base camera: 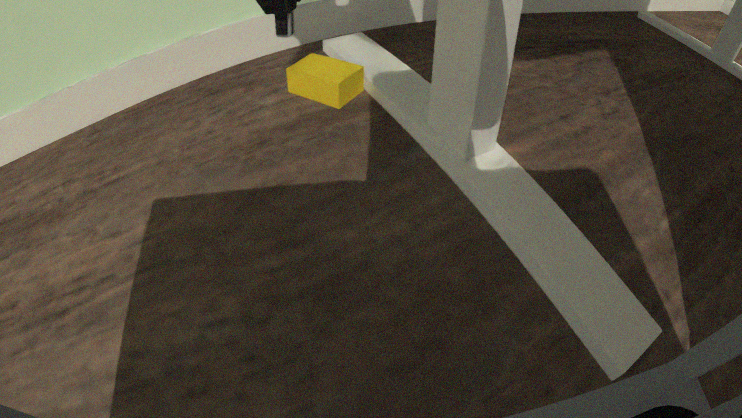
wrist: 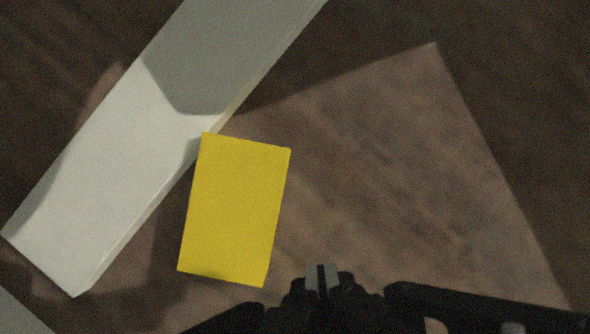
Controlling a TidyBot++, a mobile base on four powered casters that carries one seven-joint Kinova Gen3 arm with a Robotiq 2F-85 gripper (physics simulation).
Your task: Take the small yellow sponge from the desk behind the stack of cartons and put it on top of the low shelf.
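Frame: origin at the arm's base, x ahead, y left, z up, level; millimetres.
Seen in the pictures: gripper, between the fingertips: (base camera: 285, 35) (wrist: 323, 285).
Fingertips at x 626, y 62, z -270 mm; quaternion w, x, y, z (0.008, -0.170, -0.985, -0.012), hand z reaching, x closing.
Observation:
A point is followed by its place in that frame.
The yellow sponge (base camera: 324, 80) @(x 626, y 12, z -353 mm) (wrist: 234, 210) @(x 665, y 13, z -351 mm) is a small block lying on the brown wood-grain floor (base camera: 233, 145) @(x 553, y 142, z -396 mm) (wrist: 390, 165) @(x 545, y 42, z -396 mm), close beside the far end of a white desk foot (base camera: 540, 228) (wrist: 105, 175). My gripper (base camera: 284, 34) @(x 626, y 62, z -270 mm) (wrist: 323, 285) @(x 626, y 62, z -270 mm) is shut with its fingertips together and holds nothing. It points down above the floor; in the wrist view its tips show to the lower right of the sponge, apart from it. The carton stack and the low shelf do not show in either view.
A white upright post (base camera: 459, 77) @(x 488, y -133, z -270 mm) rises from the middle of the foot. A pale baseboard (base camera: 155, 77) @(x 745, y 330, z -359 mm) and a green wall (base camera: 77, 41) @(x 712, y 447, z -235 mm) run behind the sponge on the left. A grey curved edge (base camera: 623, 384) @(x 166, y -259, z -396 mm) crosses the lower right of the base view.

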